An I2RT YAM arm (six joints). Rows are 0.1 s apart.
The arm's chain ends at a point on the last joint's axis. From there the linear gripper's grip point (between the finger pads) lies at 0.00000 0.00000 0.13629 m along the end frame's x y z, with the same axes.
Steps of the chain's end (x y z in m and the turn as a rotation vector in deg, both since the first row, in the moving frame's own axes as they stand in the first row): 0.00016, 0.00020, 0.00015, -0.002, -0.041, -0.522; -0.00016, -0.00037, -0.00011, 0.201, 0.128, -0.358; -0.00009, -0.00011, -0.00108, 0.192, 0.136, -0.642; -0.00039, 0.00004, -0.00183, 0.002, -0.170, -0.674; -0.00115, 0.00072, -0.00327, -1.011, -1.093, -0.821; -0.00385, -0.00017, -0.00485, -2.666, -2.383, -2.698; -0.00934, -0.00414, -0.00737, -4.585, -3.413, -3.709; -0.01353, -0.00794, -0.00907, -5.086, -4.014, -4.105; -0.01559, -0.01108, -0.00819, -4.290, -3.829, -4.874; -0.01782, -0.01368, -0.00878, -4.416, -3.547, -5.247; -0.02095, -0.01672, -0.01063, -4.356, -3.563, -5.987; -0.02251, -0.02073, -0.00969, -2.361, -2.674, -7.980
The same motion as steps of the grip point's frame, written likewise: 0.00006, 0.00021, 0.00015, -0.002, -0.041, -0.522; 0.00014, -0.00085, -0.00011, 0.201, 0.128, -0.358; 0.00023, -0.00057, -0.00108, 0.192, 0.136, -0.642; -0.00079, 0.00004, -0.00183, 0.002, -0.170, -0.674; -0.00373, 0.00314, -0.00332, -1.011, -1.093, -0.821; -0.00936, 0.00630, -0.00512, -2.666, -2.383, -2.698; -0.01709, 0.00700, -0.00805, -4.585, -3.413, -3.709; -0.02262, 0.00446, -0.00994, -5.086, -4.014, -4.105; -0.02424, -0.00052, -0.00888, -4.290, -3.829, -4.874; -0.02575, -0.00282, -0.00944, -4.416, -3.547, -5.247; -0.02886, -0.00595, -0.01129, -4.356, -3.563, -5.987; -0.02846, -0.01469, -0.00995, -2.361, -2.674, -7.980
